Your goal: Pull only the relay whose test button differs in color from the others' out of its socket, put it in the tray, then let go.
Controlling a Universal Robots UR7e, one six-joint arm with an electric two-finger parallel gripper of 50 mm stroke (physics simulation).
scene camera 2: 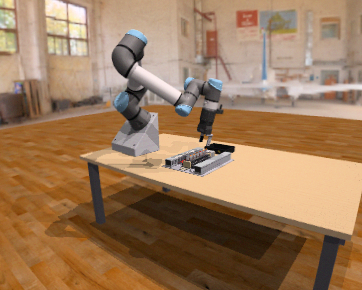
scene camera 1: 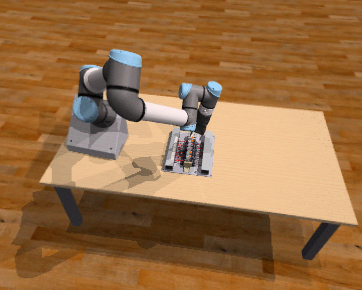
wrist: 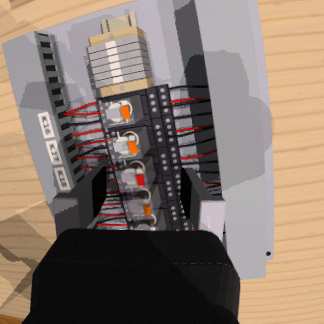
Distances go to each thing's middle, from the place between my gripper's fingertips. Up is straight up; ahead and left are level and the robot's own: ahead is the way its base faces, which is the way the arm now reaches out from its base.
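Scene:
My hand is 60 mm above the relay (wrist: 136,174), and it is also 20 mm past it and 20 mm to the left of it. There is the grey panel (scene camera 1: 178,168) too, which from my hand is 10 mm to the right, 20 mm behind and 110 mm below.

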